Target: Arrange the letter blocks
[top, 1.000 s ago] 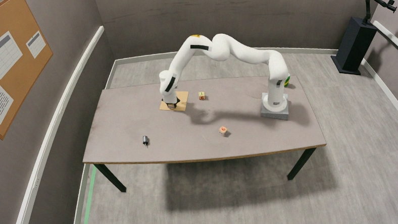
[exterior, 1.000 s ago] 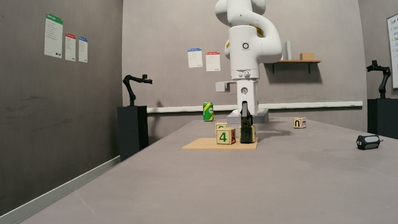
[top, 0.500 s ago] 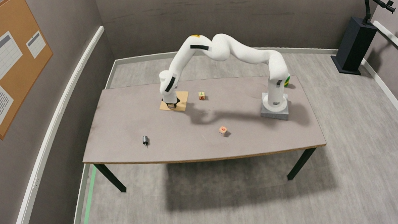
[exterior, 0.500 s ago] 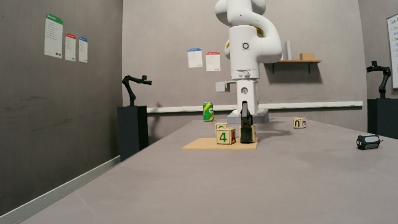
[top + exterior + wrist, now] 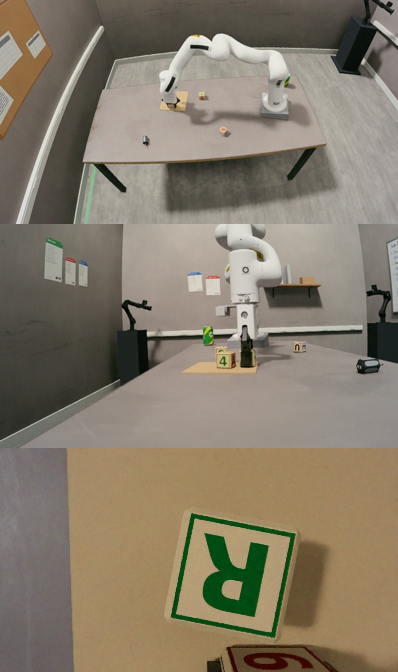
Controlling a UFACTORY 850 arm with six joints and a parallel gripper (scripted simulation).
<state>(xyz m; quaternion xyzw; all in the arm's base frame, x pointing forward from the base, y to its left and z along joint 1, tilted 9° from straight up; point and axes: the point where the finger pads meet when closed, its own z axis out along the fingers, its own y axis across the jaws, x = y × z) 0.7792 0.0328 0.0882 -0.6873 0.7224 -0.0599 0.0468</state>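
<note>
My hand is 70 mm to the left of the tan mat and 30 mm above it. From my hand the other things lie so: green can 920 mm behind, 300 mm to the right, 30 mm above; black device 330 mm to the left, 140 mm ahead, 10 mm below.
</note>
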